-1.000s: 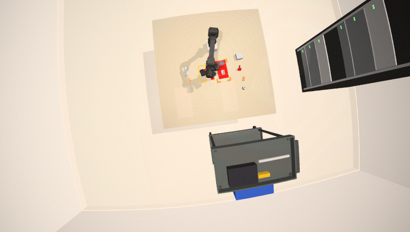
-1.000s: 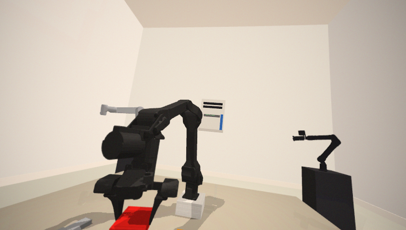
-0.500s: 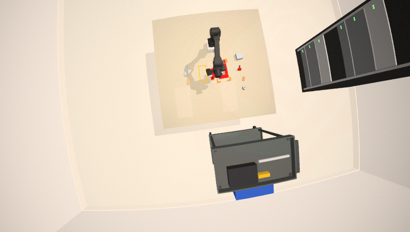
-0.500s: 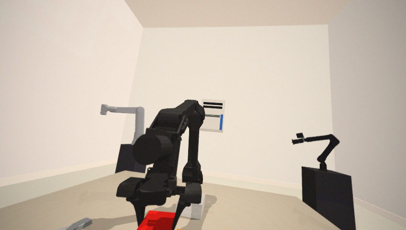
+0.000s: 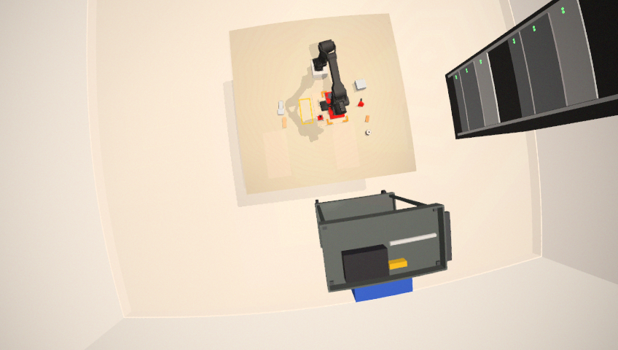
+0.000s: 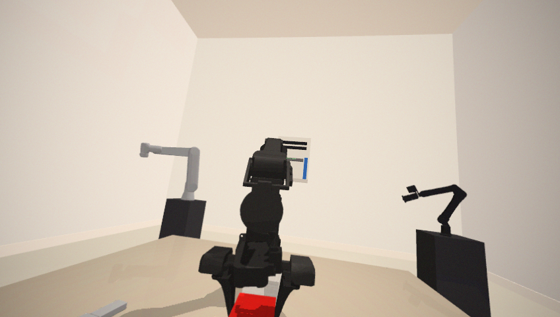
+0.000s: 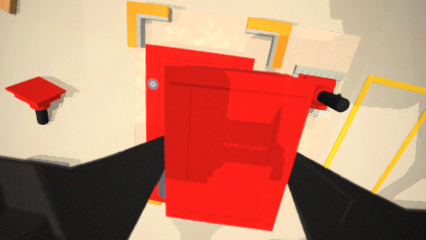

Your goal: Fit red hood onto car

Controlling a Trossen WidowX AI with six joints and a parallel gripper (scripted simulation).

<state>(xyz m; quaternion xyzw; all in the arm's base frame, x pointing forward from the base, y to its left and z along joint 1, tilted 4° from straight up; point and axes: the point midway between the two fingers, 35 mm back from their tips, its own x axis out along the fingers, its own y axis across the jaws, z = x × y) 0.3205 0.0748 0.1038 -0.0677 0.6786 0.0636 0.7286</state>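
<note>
Now: gripper tip 30 mm past the jig, 10 mm to the right of it and 90 mm above it. Round my gripper tip: red hood (10 mm above).
</note>
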